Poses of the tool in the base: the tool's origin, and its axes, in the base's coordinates. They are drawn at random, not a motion.
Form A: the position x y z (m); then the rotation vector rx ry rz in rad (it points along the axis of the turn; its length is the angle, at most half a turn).
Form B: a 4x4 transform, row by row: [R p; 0 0 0 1], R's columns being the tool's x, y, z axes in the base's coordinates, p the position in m. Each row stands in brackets. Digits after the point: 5 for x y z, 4 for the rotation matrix.
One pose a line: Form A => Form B
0.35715 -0.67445 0.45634 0.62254 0.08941 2.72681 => [[-0.8456 -0.3141 0.4317 0.35715], [0.3417 -0.9397 -0.0144 -0.67445], [0.4102 0.1353 0.9019 0.45634], [0 0 0 1]]
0.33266 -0.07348 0.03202 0.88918 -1.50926 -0.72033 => [[-0.0272 -0.1323 -0.9908 0.33266], [-0.8535 0.5190 -0.0458 -0.07348], [0.5203 0.8445 -0.1271 0.03202], [0 0 0 1]]
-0.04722 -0.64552 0.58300 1.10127 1.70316 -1.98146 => [[-0.6588 0.6664 -0.3492 -0.04722], [0.2451 -0.2487 -0.9371 -0.64552], [-0.7112 -0.7029 0.0005 0.58300], [0 0 0 1]]
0.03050 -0.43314 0.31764 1.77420 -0.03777 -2.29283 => [[-0.2328 0.1740 -0.9568 0.03050], [-0.2054 -0.9705 -0.1265 -0.43314], [-0.9506 0.1671 0.2617 0.31764], [0 0 0 1]]
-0.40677 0.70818 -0.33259 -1.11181 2.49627 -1.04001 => [[-0.6906 -0.5648 0.4517 -0.40677], [-0.7184 0.4642 -0.5180 0.70818], [0.0829 -0.6823 -0.7263 -0.33259], [0 0 0 1]]
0.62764 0.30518 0.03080 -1.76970 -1.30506 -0.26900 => [[0.4208 0.8504 -0.3157 0.62764], [0.6563 -0.0452 0.7531 0.30518], [0.6262 -0.5241 -0.5772 0.03080], [0 0 0 1]]
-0.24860 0.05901 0.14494 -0.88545 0.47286 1.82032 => [[-0.2167 -0.9091 -0.3557 -0.24860], [0.6211 -0.4095 0.6683 0.05901], [-0.7532 -0.0761 0.6534 0.14494], [0 0 0 1]]
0.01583 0.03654 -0.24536 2.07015 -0.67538 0.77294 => [[0.6696 -0.6855 0.2859 0.01583], [-0.1914 -0.5311 -0.8254 0.03654], [0.7176 0.4980 -0.4868 -0.24536], [0 0 0 1]]
